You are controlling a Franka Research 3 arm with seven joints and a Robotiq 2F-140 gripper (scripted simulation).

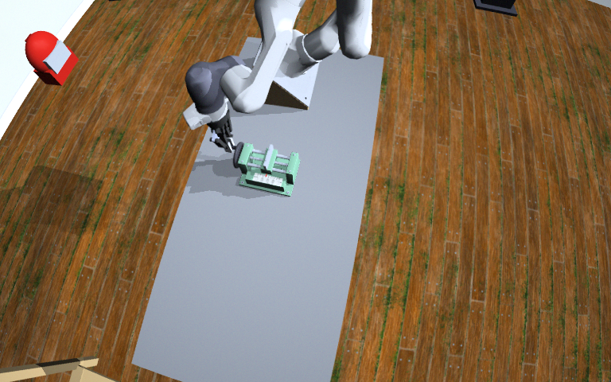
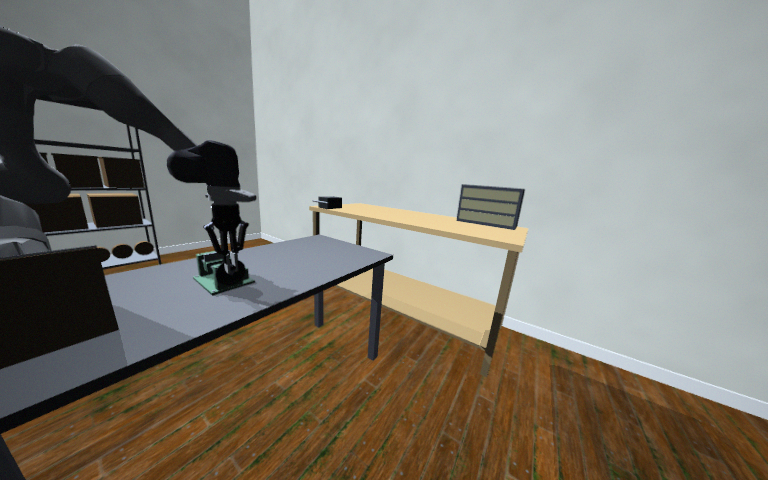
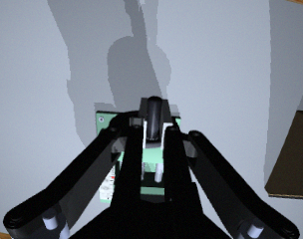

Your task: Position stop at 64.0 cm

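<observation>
The stop carriage lies 150 mm to the left of my hand, 40 mm below it and 40 mm ahead of it. Also, from my hand: dark handwheel 30 mm below, 20 mm to the left.
</observation>
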